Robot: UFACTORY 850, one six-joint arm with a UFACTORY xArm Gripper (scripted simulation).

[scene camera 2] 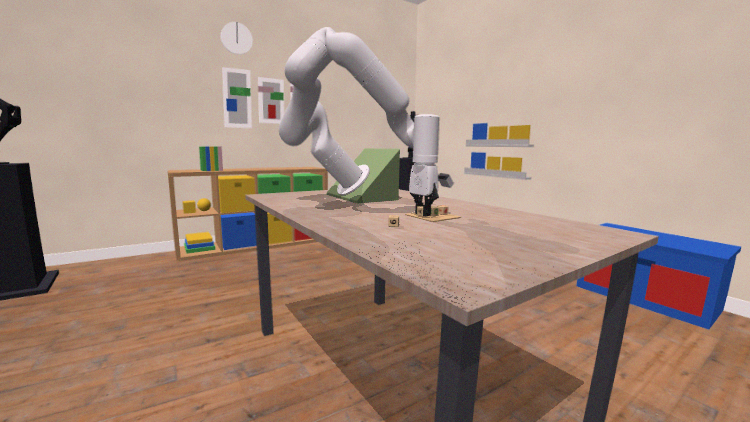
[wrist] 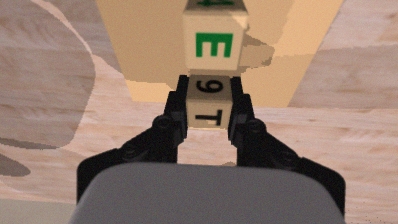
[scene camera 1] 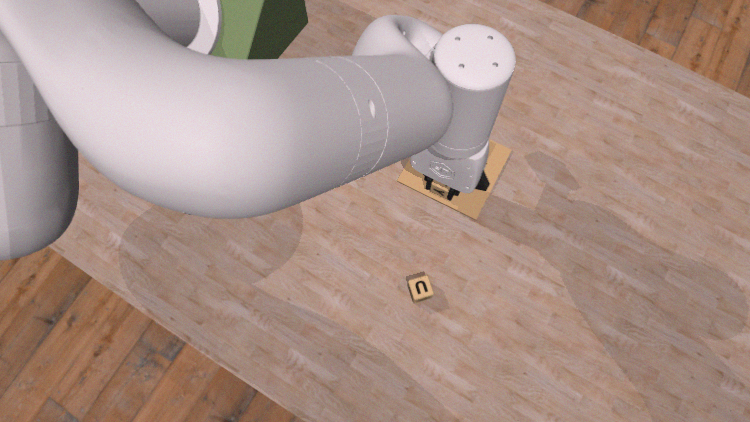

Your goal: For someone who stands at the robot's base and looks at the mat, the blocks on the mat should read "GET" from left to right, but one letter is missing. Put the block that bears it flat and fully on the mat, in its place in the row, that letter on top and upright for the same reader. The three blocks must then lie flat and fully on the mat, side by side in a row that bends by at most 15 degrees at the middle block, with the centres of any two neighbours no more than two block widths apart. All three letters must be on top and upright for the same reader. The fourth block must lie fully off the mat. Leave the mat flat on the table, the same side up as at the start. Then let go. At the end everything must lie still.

Labels:
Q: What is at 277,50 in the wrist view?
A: A tan mat.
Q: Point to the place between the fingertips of the gripper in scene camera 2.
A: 422,215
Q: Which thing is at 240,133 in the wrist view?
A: The gripper.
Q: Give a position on a tan mat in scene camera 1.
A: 469,204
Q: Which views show the gripper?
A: Scene camera 2, the wrist view and scene camera 1: all of them.

